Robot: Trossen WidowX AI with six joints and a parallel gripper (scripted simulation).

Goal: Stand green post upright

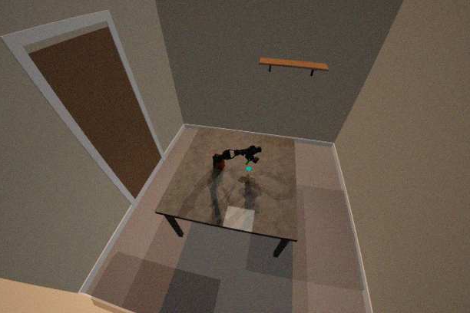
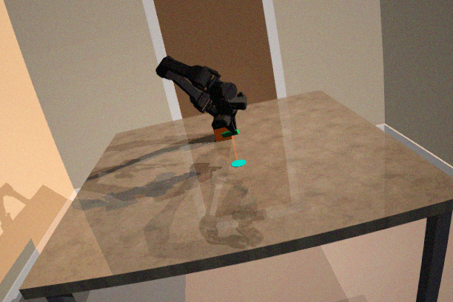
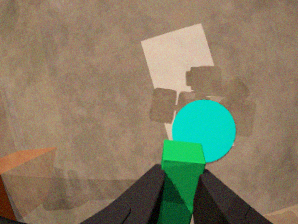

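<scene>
Now: gripper tip 13 cm above the cyan circle, 1 cm to the left of it and 1 cm short of it. Round my gripper tip: green post 2 cm to the right, 1 cm behind.
</scene>
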